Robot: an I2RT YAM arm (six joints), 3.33 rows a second.
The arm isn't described. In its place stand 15 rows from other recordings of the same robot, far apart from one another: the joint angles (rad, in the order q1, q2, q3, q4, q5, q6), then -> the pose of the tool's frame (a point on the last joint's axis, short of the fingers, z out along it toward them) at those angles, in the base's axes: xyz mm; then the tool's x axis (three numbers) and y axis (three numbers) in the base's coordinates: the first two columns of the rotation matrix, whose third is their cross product.
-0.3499 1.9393 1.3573 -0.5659 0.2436 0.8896 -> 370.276, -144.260, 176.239, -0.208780, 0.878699, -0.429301, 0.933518, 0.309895, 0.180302
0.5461 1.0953 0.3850 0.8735 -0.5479 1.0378 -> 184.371, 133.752, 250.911, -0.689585, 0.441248, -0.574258, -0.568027, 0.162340, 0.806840
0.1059 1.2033 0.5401 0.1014 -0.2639 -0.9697 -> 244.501, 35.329, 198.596, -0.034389, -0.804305, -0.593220, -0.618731, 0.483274, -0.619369
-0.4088 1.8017 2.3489 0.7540 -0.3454 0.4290 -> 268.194, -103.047, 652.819, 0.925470, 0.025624, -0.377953, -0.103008, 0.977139, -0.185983
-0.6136 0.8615 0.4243 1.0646 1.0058 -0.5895 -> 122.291, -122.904, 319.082, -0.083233, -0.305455, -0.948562, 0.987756, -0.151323, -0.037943
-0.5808 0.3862 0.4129 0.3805 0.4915 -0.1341 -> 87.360, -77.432, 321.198, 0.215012, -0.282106, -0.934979, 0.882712, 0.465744, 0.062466
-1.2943 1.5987 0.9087 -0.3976 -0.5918 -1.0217 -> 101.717, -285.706, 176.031, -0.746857, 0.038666, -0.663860, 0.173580, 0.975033, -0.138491
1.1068 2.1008 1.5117 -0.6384 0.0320 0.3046 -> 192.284, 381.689, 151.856, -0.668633, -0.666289, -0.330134, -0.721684, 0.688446, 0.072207
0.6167 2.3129 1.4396 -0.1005 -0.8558 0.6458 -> 356.856, 285.941, 78.337, -0.975425, -0.207847, -0.073114, -0.173320, 0.518941, 0.837055
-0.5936 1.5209 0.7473 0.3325 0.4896 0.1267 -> 255.359, -192.508, 203.906, -0.244143, 0.299273, -0.922404, 0.884085, 0.459549, -0.084900
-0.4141 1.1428 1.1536 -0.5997 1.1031 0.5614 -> 197.449, -121.492, 366.313, 0.027876, 0.249917, -0.967866, 0.999484, -0.022420, 0.022998
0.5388 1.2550 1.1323 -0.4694 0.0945 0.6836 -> 241.471, 140.438, 332.930, -0.651579, 0.343041, -0.676585, -0.041382, 0.874507, 0.483244
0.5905 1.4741 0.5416 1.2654 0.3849 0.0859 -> 248.165, 150.249, 250.220, 0.251463, 0.264278, -0.931087, -0.243750, 0.948284, 0.203329
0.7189 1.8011 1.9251 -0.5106 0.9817 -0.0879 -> 322.626, 243.005, 425.014, -0.301392, -0.328570, -0.895100, 0.187875, 0.899885, -0.393586
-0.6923 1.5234 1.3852 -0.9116 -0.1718 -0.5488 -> 244.605, -194.923, 308.278, -0.863516, 0.048333, -0.502001, 0.132386, 0.982214, -0.133155
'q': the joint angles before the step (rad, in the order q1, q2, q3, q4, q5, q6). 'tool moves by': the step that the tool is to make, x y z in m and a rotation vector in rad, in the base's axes. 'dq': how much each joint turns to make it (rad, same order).
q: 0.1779, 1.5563, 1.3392, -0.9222, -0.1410, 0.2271
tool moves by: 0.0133, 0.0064, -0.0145, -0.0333, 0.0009, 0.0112
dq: 0.0154, 0.0574, 0.0027, 0.0464, 0.0314, -0.0098
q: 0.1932, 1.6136, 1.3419, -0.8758, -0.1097, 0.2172
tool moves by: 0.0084, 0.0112, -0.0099, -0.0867, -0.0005, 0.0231
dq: 0.0364, 0.0489, 0.0171, 0.0125, 0.0830, -0.0220
